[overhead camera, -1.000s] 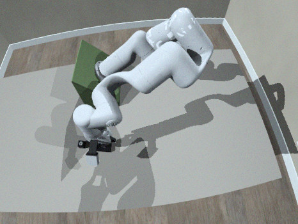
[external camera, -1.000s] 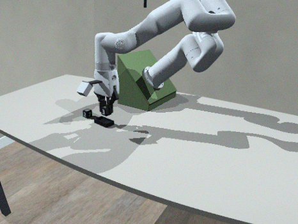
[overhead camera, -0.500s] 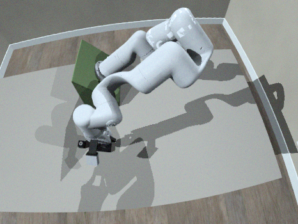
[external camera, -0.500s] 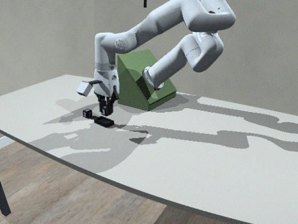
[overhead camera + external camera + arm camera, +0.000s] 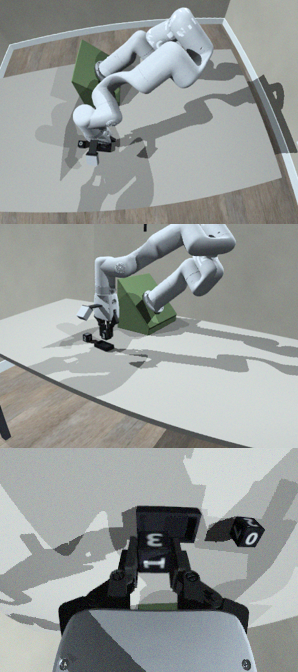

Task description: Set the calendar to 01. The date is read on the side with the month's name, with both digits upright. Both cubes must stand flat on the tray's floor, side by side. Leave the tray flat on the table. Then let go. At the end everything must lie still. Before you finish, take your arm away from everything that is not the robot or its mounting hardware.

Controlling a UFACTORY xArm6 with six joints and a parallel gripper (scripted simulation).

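My gripper is now 60 mm above the black tray and 20 mm to the left of it. The rest, counted from my hand: black cube (120 mm to the right, 60 mm below, 10 mm behind).
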